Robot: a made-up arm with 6 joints. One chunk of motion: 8 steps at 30 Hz.
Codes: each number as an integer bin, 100 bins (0 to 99) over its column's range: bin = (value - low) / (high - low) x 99, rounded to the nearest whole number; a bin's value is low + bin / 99 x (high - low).
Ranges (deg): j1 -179.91..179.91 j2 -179.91..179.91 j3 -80..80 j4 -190.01..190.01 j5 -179.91..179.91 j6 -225.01..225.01
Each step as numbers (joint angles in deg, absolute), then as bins.
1 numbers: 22.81 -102.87 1.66 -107.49 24.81 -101.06
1 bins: 56 21 51 21 56 27
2 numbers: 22.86 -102.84 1.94 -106.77 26.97 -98.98
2 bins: 56 21 51 22 57 28
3 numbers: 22.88 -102.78 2.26 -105.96 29.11 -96.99
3 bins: 56 21 51 22 58 28
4 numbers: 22.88 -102.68 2.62 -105.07 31.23 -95.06
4 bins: 56 21 51 22 58 29
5 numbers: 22.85 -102.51 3.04 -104.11 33.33 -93.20
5 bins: 56 21 51 22 59 29
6 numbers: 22.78 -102.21 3.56 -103.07 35.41 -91.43
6 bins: 56 21 52 23 59 29
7 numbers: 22.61 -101.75 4.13 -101.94 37.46 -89.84
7 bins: 56 22 52 23 60 30
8 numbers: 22.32 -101.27 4.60 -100.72 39.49 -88.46
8 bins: 56 22 52 23 60 30
